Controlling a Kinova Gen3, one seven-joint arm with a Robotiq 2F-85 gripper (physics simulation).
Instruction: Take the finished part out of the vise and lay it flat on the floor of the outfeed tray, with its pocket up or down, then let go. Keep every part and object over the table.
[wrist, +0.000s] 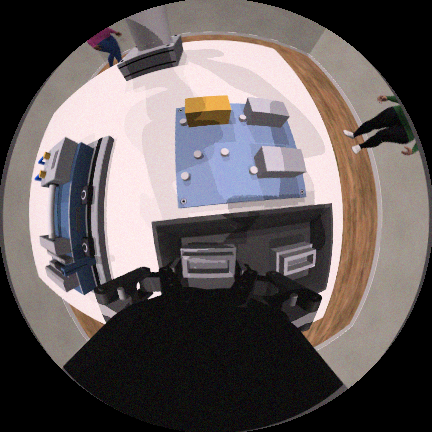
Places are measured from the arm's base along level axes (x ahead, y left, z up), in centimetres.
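Where they show: gripper, fingertip midpoint: (208, 266); arm's base, origin of the base link: (154, 43).
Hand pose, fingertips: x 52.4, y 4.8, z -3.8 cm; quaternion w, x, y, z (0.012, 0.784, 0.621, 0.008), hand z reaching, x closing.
Things, the pixels of their top centre, and the offset from my fingertips. "spot": a spot on its surface instead.
- grey block with a rectangular pocket, middle of its top: (207, 266) dy +0.1, dx -0.8, dz +2.0 cm
- dark outfeed tray, surface spot: (157, 240) spot: dy -4.9, dx -4.1, dz +0.5 cm
- second grey pocketed part, middle of its top: (300, 262) dy +11.2, dx +2.2, dz +1.0 cm
- grey vise, middle of its top: (41, 219) dy -26.0, dx -10.6, dz +6.2 cm
- blue plate, middle of its top: (241, 142) dy +7.7, dx -15.0, dz -2.9 cm
- orange block, middle of its top: (206, 102) dy +3.8, dx -20.6, dz +0.7 cm
The finished part, a grey block with a rectangular pocket (208, 263), is between the fingertips of my gripper (208, 266), which is shut on it. The pocket side faces the camera. The part is over the left half of the dark outfeed tray (157, 240); whether it touches the tray floor I cannot tell. A second grey pocketed part (296, 260) lies in the right half of the tray. The blue and grey vise (75, 215) stands at the left, and no part shows between its jaws.
A blue plate (215, 185) with white pegs lies beyond the tray. It bears an orange block (207, 111) and two grey blocks (266, 112) (281, 161). The robot's base (152, 57) is at the top. Two people stand beyond the table (135, 150).
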